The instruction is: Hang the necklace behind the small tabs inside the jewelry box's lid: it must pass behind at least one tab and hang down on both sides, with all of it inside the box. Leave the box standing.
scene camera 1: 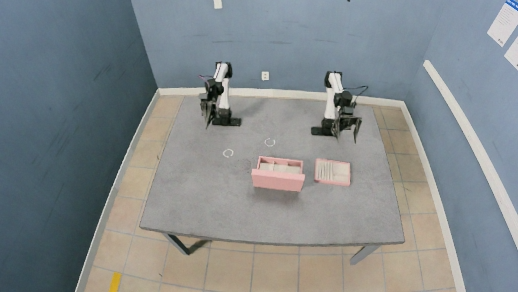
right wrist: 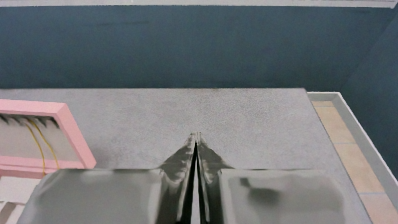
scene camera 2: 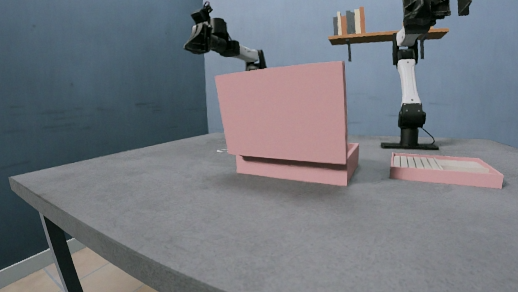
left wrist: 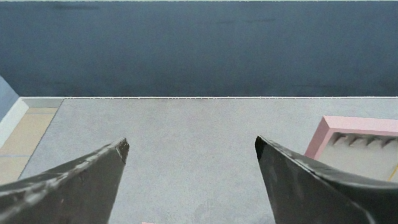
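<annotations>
There's a pink jewelry box point(scene camera 1: 280, 177) here, and it's 1.25 m from the lens.
</annotations>
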